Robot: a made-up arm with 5 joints.
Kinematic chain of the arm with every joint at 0, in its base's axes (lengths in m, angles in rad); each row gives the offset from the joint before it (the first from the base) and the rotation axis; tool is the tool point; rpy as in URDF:
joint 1: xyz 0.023 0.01 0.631 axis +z
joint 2: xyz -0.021 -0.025 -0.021 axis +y
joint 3: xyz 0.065 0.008 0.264 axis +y
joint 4: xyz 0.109 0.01 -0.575 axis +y
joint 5: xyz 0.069 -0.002 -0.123 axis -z
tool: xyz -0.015 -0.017 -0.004 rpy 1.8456 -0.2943 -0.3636
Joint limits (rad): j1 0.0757..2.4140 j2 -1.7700..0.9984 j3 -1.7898..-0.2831 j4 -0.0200..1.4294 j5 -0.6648..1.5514
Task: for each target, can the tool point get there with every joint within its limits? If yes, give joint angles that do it. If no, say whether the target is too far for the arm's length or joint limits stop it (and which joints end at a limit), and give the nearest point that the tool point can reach.
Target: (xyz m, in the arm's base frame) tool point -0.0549 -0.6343 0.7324
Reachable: no: joint limits stop it (at a limit: joint 2, joint 3, joint 4, joint 5) | nearest point -0.0660 -0.7263 1.1889 | short by 0.466 m
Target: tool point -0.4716 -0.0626 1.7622
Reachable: no: too far | nearest point -0.3484 -0.0499 1.4635 | short by 0.323 m
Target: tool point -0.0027 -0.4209 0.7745
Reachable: no: joint limits stop it (at a limit: joint 2, joint 3, joint 4) | nearest point -0.0093 -0.5318 1.2093 | short by 0.449 m
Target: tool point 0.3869 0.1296 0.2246
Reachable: yes | joints 0.3378 0.3240 -0.7068 1.1727 0.9022
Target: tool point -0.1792 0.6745 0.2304
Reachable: yes | joints 1.8735 0.7466 -1.3172 0.2313 1.0215
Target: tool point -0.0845 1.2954 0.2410
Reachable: no: too far | nearest point -0.0494 0.8759 0.3595 | short by 0.437 m
